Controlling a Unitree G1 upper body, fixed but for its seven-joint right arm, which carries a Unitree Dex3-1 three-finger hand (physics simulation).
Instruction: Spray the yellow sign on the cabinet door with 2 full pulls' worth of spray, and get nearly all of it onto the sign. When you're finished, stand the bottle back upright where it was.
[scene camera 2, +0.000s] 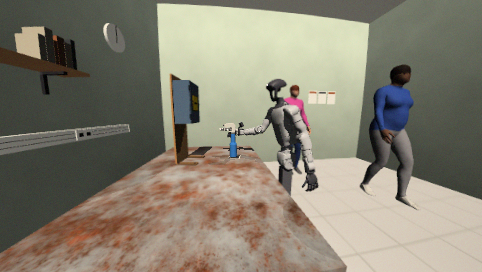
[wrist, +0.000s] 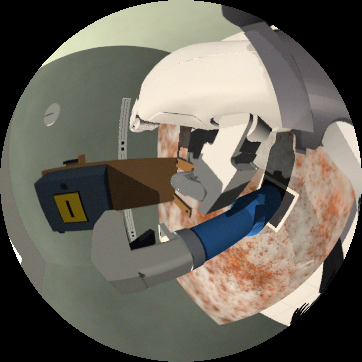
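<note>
The yellow sign (scene camera 2: 195, 103) (wrist: 70, 207) is on the door of the blue-grey cabinet (scene camera 2: 185, 101) (wrist: 45, 202). The blue spray bottle (scene camera 2: 233, 145) (wrist: 220, 235) stands upright on a small outlined square (wrist: 293, 204) on the bench. Its grey spray head (wrist: 112, 250) is at the lower left in the wrist view, angled toward the cabinet side. My gripper (wrist: 200, 185) is right beside the bottle, with its fingers curled in tightly. The bottle shows along the outer side of the curled fingers, and I see no part of it between them. Parts of the fingers are hidden under the pale hand shell.
The cabinet hangs on a brown upright board (scene camera 2: 180, 142) (wrist: 142, 182) with feet on the mottled bench (scene camera 2: 165, 215) (wrist: 240, 270). Dark flat pieces lie near the bench's far end. A person in pink (scene camera 2: 298, 107) and a person in blue (scene camera 2: 393, 107) are beyond the robot.
</note>
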